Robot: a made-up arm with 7 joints. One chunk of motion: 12 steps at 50 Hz.
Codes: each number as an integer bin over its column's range. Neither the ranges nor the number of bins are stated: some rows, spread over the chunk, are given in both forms.
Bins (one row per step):
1: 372 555 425 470 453 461 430
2: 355 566 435 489 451 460 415
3: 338 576 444 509 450 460 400
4: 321 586 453 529 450 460 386
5: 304 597 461 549 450 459 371
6: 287 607 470 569 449 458 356
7: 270 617 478 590 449 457 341
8: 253 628 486 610 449 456 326
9: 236 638 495 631 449 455 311
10: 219 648 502 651 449 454 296
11: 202 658 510 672 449 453 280
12: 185 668 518 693 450 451 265
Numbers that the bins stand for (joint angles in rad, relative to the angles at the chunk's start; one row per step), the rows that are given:
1: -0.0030 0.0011 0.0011 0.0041 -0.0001 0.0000 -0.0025
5: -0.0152 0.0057 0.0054 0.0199 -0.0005 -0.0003 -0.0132
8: -0.0244 0.0091 0.0084 0.0321 -0.0006 -0.0007 -0.0213
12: -0.0367 0.0136 0.0122 0.0487 -0.0005 -0.0013 -0.0323
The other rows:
2: -0.0060 0.0023 0.0023 0.0079 -0.0003 -0.0001 -0.0052
3: -0.0091 0.0034 0.0033 0.0119 -0.0005 -0.0001 -0.0079
4: -0.0122 0.0045 0.0044 0.0159 -0.0005 -0.0001 -0.0105
6: -0.0183 0.0068 0.0065 0.0239 -0.0006 -0.0004 -0.0159
7: -0.0214 0.0079 0.0074 0.0281 -0.0006 -0.0005 -0.0186
9: -0.0275 0.0103 0.0095 0.0363 -0.0006 -0.0008 -0.0240
10: -0.0305 0.0114 0.0103 0.0403 -0.0006 -0.0009 -0.0267
11: -0.0336 0.0125 0.0113 0.0445 -0.0006 -0.0011 -0.0295

